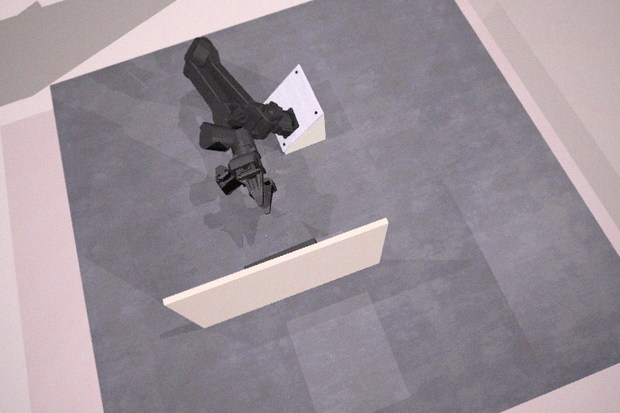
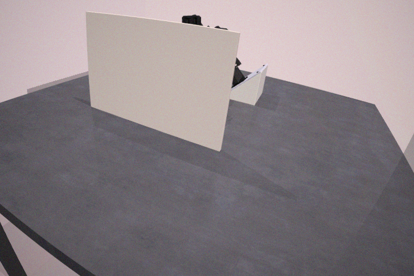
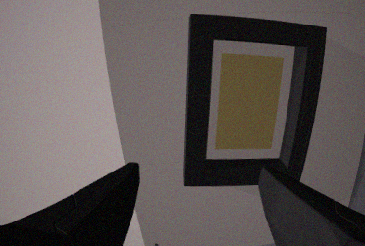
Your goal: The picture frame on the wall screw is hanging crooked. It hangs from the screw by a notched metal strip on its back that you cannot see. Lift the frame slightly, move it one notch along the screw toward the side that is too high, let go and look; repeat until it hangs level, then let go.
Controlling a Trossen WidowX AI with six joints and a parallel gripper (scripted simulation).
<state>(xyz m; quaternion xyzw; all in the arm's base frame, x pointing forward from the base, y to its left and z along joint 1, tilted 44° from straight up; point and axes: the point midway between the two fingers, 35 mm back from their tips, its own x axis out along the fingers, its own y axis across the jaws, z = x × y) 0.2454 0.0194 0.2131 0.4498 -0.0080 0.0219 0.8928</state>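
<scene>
My gripper tip is now 130 mm short of the picture frame, 10 mm to the right of it and 60 mm above it. The rest, counted from my gripper tip: wall panel: 140 mm ahead, 10 mm to the right, 60 mm below.
</scene>
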